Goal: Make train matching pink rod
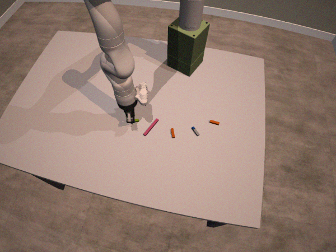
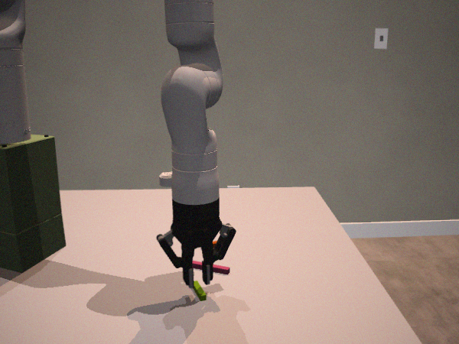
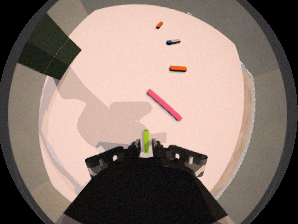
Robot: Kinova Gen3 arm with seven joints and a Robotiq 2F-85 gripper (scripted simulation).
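Now: the lime rod 3 cm below my hand. Round my hand: grey rod: 27 cm to the left, 4 cm ahead, 3 cm below; then pink rod: 8 cm to the left, 3 cm below, 2 cm ahead; then blue rod: 25 cm to the left, 3 cm below, 2 cm ahead.
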